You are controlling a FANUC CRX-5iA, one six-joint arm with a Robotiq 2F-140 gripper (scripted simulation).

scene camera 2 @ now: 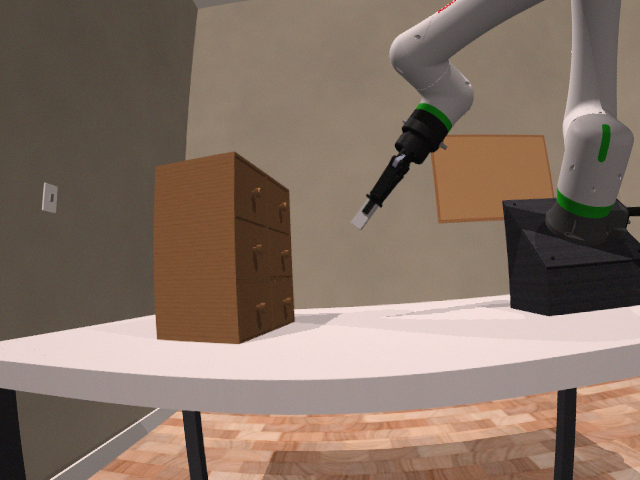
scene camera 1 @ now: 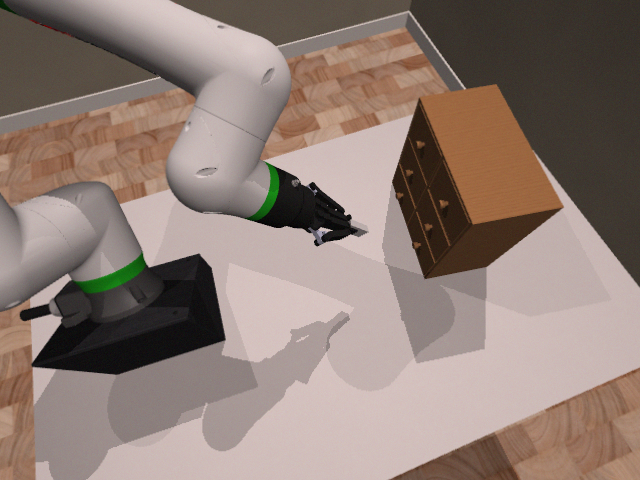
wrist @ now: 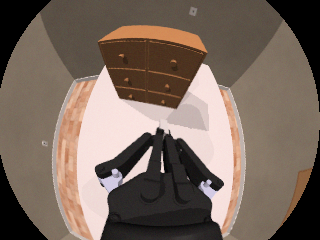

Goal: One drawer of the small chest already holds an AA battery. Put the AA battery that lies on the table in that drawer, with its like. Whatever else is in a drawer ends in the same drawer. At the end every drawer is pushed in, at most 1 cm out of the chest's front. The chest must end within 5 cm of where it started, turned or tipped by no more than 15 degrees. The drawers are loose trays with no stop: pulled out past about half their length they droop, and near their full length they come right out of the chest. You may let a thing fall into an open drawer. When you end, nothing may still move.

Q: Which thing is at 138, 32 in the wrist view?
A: A small wooden chest.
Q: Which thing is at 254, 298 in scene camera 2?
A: A drawer.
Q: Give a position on a drawer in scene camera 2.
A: At 279, 244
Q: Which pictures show the drawer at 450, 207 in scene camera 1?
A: Scene camera 2, scene camera 1 and the wrist view: all of them.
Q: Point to a drawer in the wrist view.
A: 132, 53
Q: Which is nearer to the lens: the small wooden chest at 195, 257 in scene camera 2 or the drawer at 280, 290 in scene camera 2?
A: The small wooden chest.
